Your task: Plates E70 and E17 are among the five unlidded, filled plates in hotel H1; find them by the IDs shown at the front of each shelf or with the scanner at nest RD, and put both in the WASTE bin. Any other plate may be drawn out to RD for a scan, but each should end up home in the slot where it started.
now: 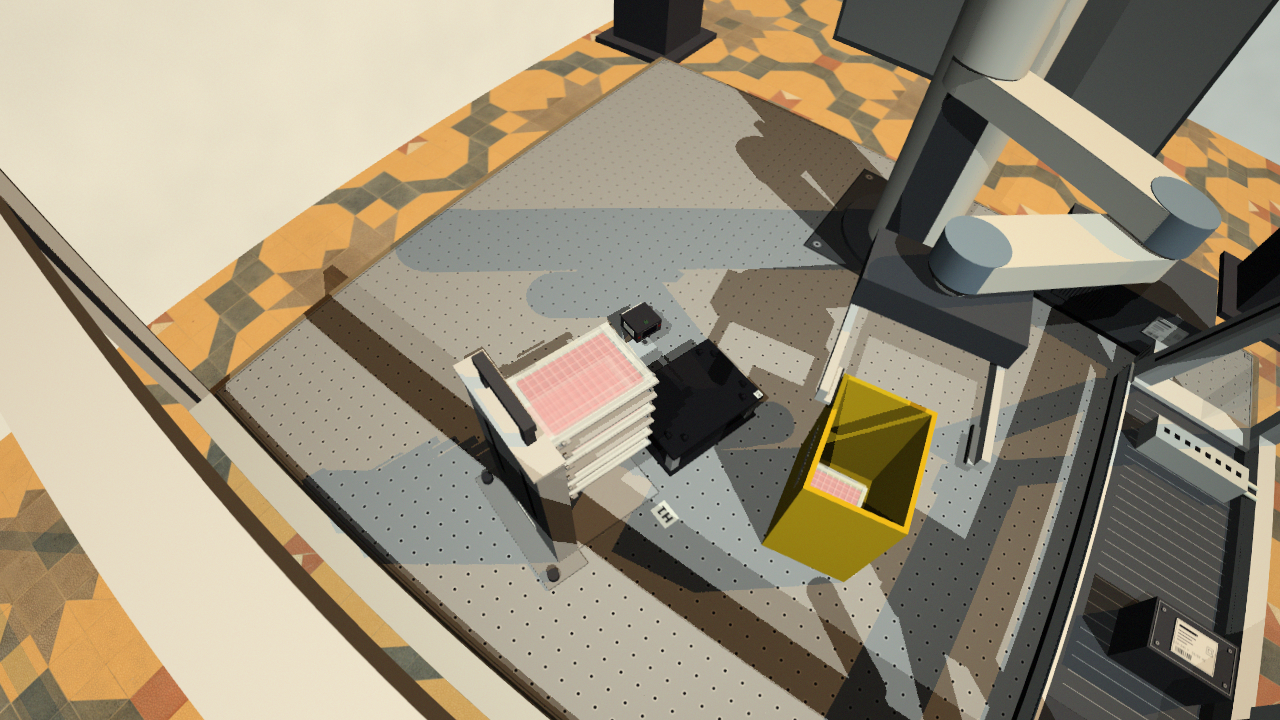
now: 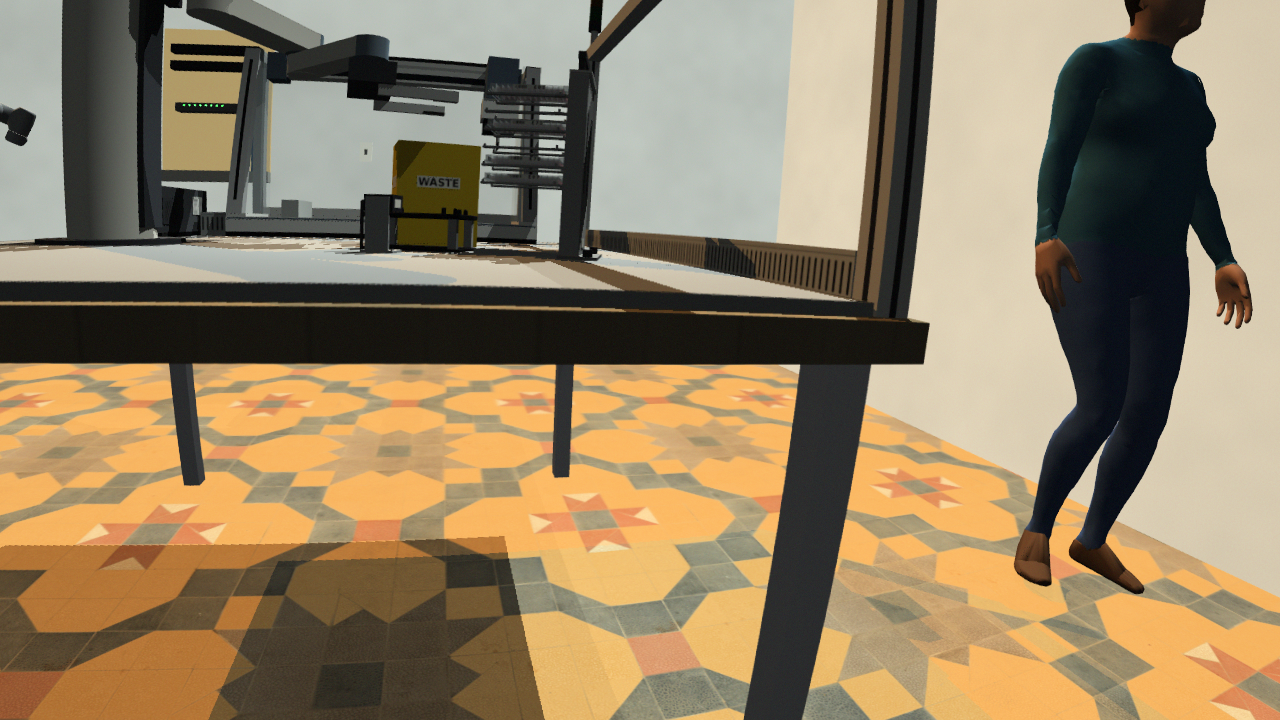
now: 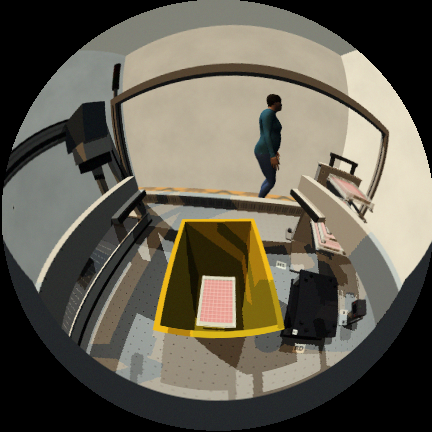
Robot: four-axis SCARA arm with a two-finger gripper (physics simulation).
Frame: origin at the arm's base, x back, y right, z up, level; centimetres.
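Seen in the pictures: gripper, between the fingertips: (image 1: 901,430) (image 2: 450,104) (image 3: 217,180).
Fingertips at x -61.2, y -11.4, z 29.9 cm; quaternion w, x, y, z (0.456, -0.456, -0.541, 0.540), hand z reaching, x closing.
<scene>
Pixels of each thing's middle, then the offset from my fingertips to it. Level surfaces: height alone.
- yellow WASTE bin, middle of its body: (image 1: 845,483) (image 3: 218,290) (image 2: 433,195) dx +2.5, dy +0.4, dz -18.7 cm
- pink-filled plate, middle of its body: (image 1: 824,512) (image 3: 216,300) dx +2.1, dy +0.1, dz -27.3 cm
- Hotel H1, middle of its body: (image 1: 553,437) (image 2: 549,155) (image 3: 332,215) dx -16.3, dy +30.4, dz -12.5 cm
- black RD nest, middle of its body: (image 1: 690,403) (image 2: 421,228) (image 3: 313,305) dx +3.7, dy +23.6, dz -25.1 cm
- small black scanner, middle of its body: (image 1: 639,333) (image 2: 382,223) (image 3: 351,312) dx +8.8, dy +36.3, dz -24.5 cm
- grooved dark deck, height of its surface: dz -23.7 cm
My gripper (image 1: 902,425) (image 2: 452,102) (image 3: 217,180) is open and empty, with its two long fingers wide apart above the yellow WASTE bin (image 1: 832,546) (image 2: 435,161) (image 3: 220,333). A pink-filled plate (image 1: 838,484) (image 3: 217,301) lies inside the bin, low down and apart from the fingers; its ID cannot be read. Hotel H1 (image 1: 547,454) (image 2: 577,161) (image 3: 325,173) holds a stack of plates, the top one (image 1: 586,380) (image 3: 350,187) pink-filled and unlidded. No shelf IDs can be read. The black RD nest (image 1: 707,398) (image 3: 312,300) bears no plate.
A small black scanner (image 1: 641,320) (image 3: 358,310) stands beside the RD nest. The nest lies between the hotel and the bin. A rail frame and a grooved dark deck (image 1: 1154,501) are on the bin's other side. A person (image 2: 1127,179) (image 3: 269,135) stands beyond the table.
</scene>
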